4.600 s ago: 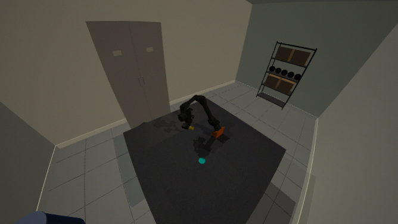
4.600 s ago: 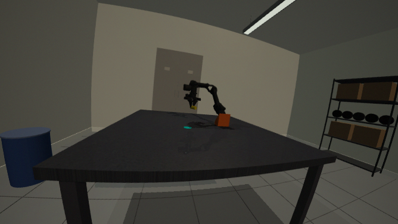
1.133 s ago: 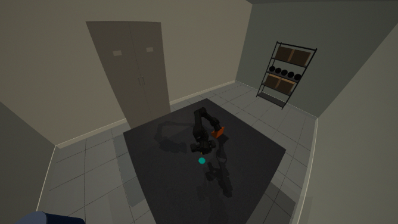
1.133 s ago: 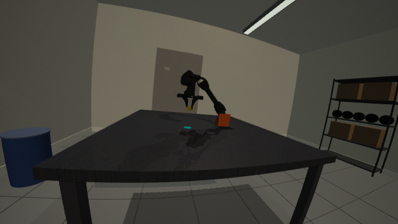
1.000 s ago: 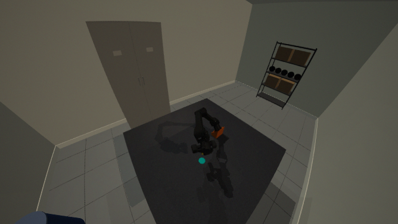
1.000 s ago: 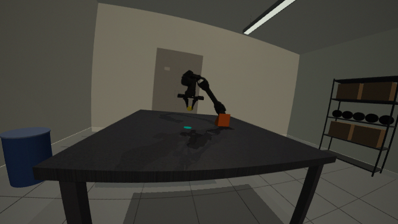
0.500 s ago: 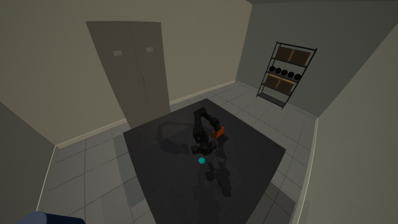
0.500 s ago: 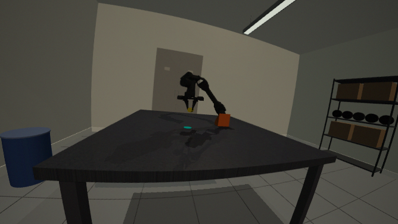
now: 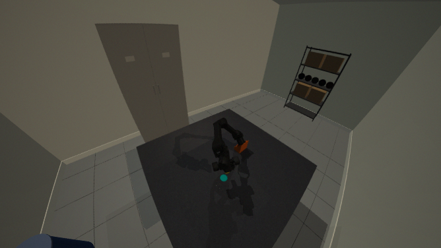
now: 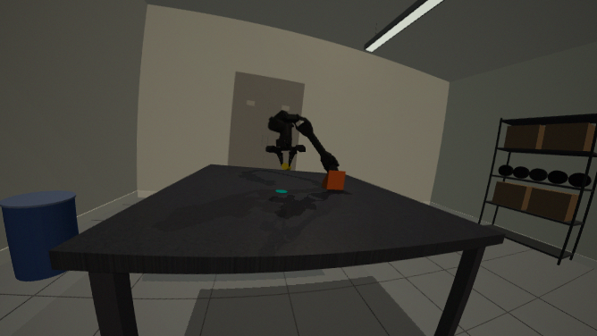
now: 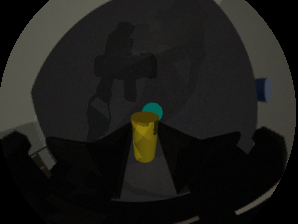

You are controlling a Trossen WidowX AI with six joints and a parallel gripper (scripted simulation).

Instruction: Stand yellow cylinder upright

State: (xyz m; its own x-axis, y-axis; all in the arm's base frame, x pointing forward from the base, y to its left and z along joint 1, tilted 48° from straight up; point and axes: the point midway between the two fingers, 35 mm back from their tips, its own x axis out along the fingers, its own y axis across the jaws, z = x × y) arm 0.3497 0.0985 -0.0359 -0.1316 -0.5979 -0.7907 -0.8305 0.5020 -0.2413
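Now: gripper tip 10 mm to the left of the cyan circle and 130 mm above it. From my gripper tip the other things lie so: yellow cylinder 10 mm behind, 20 mm to the right.
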